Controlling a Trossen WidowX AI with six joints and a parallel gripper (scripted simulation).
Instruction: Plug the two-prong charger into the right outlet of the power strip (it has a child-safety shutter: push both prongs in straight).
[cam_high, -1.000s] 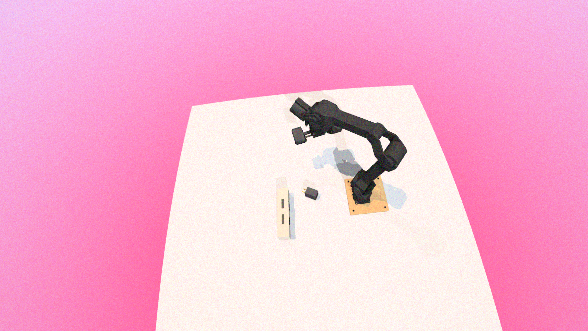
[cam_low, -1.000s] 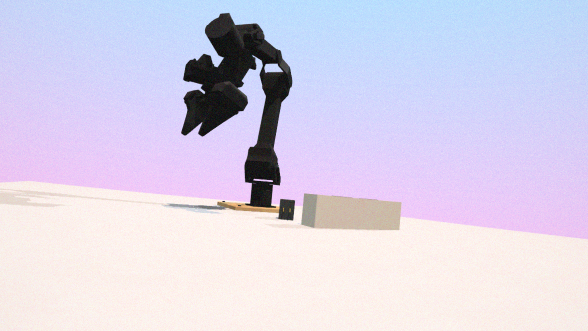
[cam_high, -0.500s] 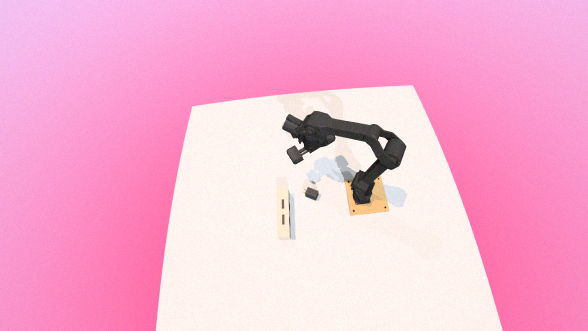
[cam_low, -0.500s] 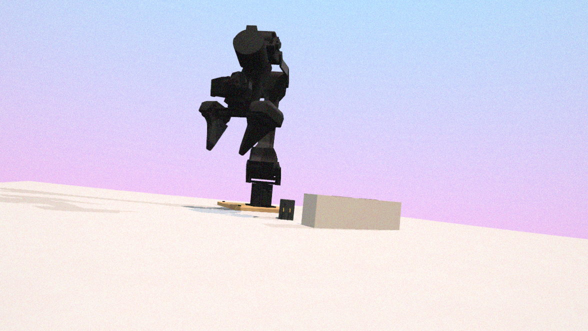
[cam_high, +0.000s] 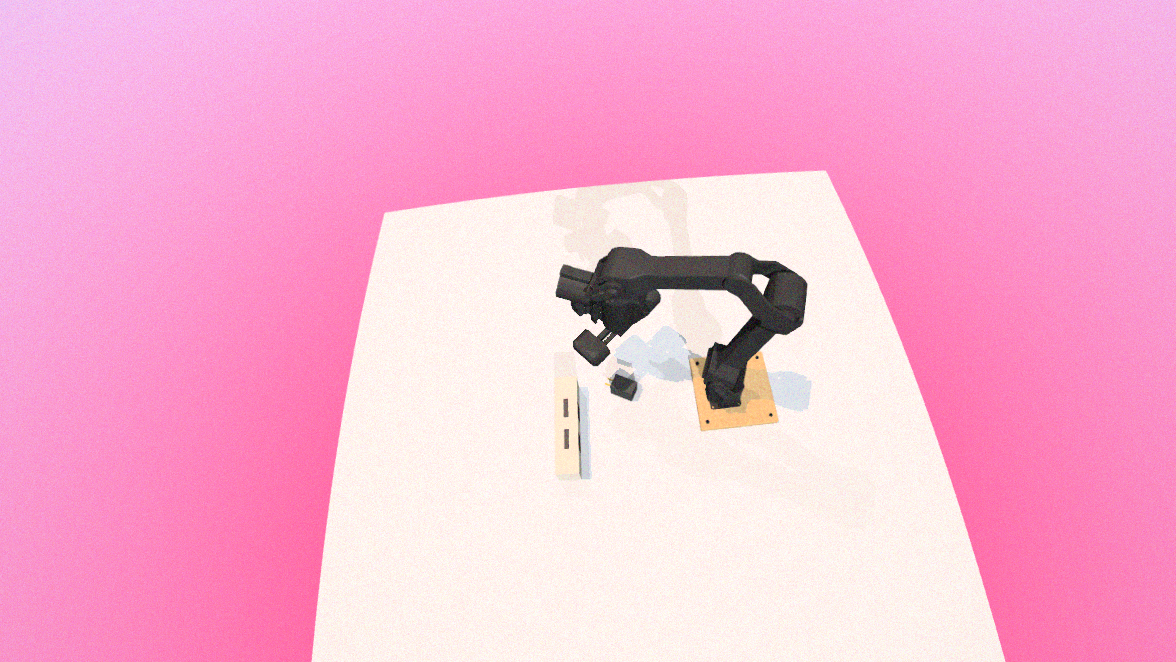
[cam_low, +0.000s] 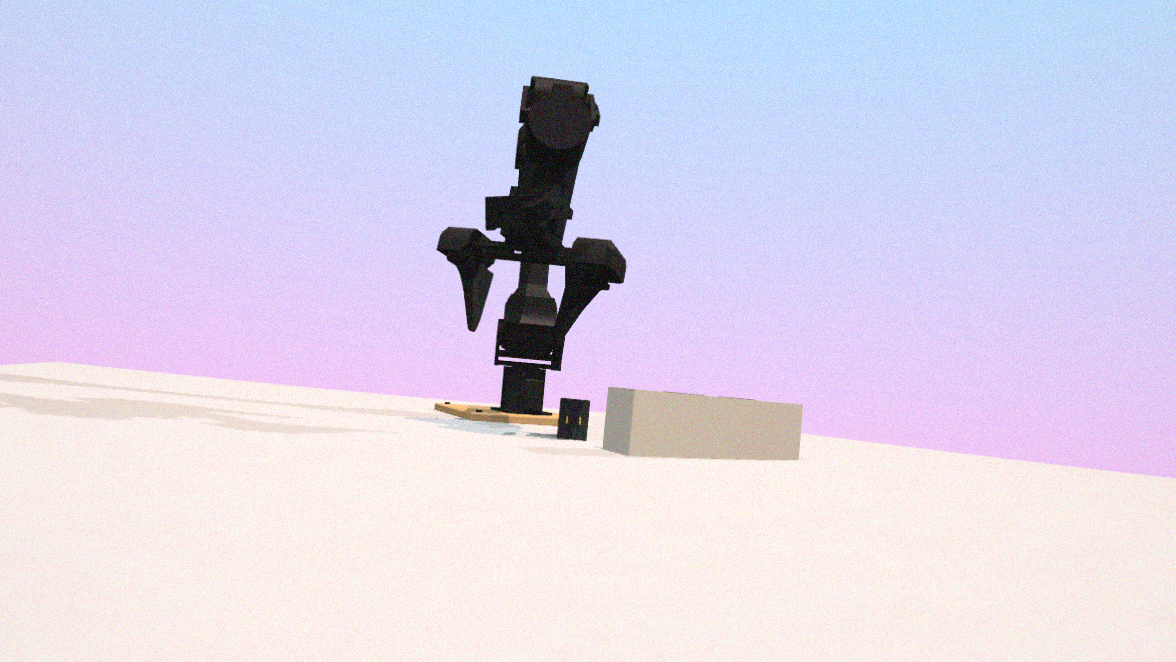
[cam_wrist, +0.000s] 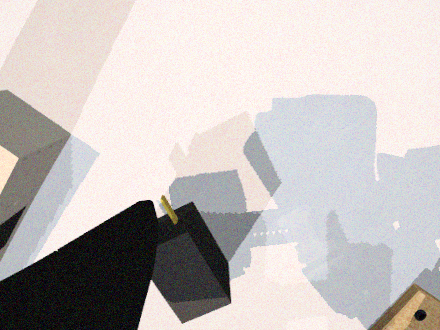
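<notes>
My gripper tip is now 1 cm short of the two-prong charger, 7 cm to the right of it and 7 cm above it.
</notes>
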